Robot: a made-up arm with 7 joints. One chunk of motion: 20 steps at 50 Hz.
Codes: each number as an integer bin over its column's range. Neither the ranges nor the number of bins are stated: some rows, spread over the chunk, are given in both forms.
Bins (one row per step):
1: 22 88 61 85 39 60 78
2: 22 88 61 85 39 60 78
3: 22 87 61 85 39 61 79
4: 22 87 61 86 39 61 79
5: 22 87 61 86 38 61 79
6: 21 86 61 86 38 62 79
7: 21 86 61 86 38 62 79
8: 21 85 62 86 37 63 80
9: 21 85 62 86 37 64 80
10: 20 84 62 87 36 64 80
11: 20 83 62 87 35 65 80
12: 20 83 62 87 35 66 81
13: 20 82 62 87 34 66 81
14: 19 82 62 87 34 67 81
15: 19 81 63 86 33 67 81
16: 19 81 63 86 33 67 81
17: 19 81 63 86 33 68 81
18: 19 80 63 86 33 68 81
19: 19 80 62 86 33 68 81
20: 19 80 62 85 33 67 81
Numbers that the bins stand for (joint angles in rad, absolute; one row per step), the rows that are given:
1: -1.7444 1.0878 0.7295 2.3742 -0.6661 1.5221 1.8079
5: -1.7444 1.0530 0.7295 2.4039 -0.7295 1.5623 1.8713
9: -1.8079 0.9835 0.7929 2.4039 -0.7929 1.6829 1.9347
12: -1.8713 0.9140 0.7929 2.4336 -0.9198 1.7633 1.9982
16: -1.9347 0.8445 0.8564 2.4039 -1.0467 1.8035 1.9982
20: -1.9347 0.8098 0.7929 2.3742 -1.0467 1.8035 1.9982
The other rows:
2: -1.7444 1.0878 0.7295 2.3742 -0.6661 1.5221 1.8079
3: -1.7444 1.0530 0.7295 2.3742 -0.6661 1.5623 1.8713
4: -1.7444 1.0530 0.7295 2.4039 -0.6661 1.5623 1.8713
6: -1.8079 1.0183 0.7295 2.4039 -0.7295 1.6025 1.8713
7: -1.8079 1.0183 0.7295 2.4039 -0.7295 1.6025 1.8713
8: -1.8079 0.9835 0.7929 2.4039 -0.7929 1.6427 1.9347
10: -1.8713 0.9488 0.7929 2.4336 -0.8564 1.6829 1.9347
11: -1.8713 0.9140 0.7929 2.4336 -0.9198 1.7231 1.9347
13: -1.8713 0.8793 0.7929 2.4336 -0.9832 1.7633 1.9982
14: -1.9347 0.8793 0.7929 2.4336 -0.9832 1.8035 1.9982
15: -1.9347 0.8445 0.8564 2.4039 -1.0467 1.8035 1.9982
17: -1.9347 0.8445 0.8564 2.4039 -1.0467 1.8437 1.9982
18: -1.9347 0.8098 0.8564 2.4039 -1.0467 1.8437 1.9982
19: -1.9347 0.8098 0.7929 2.4039 -1.0467 1.8437 1.9982

